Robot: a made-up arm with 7 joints.
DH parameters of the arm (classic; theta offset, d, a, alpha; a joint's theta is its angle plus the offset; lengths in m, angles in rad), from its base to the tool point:
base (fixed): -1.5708 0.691 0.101 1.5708
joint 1: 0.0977 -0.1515 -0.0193 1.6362
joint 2: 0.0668 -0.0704 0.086 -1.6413
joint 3: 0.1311 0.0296 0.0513 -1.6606
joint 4: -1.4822 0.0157 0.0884 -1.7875
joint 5: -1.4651 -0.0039 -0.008 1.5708
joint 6: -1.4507 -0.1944 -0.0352 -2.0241
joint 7: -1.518 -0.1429 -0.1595 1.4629
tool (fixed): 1.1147 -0.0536 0 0
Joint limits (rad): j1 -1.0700..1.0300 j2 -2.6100..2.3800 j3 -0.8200..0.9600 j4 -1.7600..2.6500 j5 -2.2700..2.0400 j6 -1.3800..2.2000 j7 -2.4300..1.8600
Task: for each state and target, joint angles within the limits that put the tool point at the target. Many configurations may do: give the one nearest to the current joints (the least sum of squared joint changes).
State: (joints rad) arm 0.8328 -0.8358 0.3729 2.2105 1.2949 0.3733 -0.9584
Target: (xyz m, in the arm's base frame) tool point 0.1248 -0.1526 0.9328
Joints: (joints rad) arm 1.0300 -0.9515 0.3434 1.9220 1.6494 -0.1159 -1.1929
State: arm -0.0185 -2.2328 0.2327 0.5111 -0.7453 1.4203 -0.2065
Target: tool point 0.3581 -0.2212 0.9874
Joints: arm 0.1949 -2.6100 0.4053 0.1647 -0.4962 1.1094 -0.7320
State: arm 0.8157 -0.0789 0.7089 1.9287 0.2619 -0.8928 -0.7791
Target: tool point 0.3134 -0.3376 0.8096
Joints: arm 0.7160 -0.4777 0.3650 2.2105 0.5317 -1.2926 -1.0402
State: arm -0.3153 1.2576 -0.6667 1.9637 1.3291 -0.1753 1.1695
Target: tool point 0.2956 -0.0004 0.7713
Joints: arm -0.4979 1.6411 -0.8200 2.1379 1.7350 0.0326 0.8739
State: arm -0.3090 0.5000 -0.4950 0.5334 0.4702 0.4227 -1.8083
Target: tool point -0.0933 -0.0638 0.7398
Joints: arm -0.2409 0.4115 -0.4924 0.7049 0.4599 0.2080 -1.7429
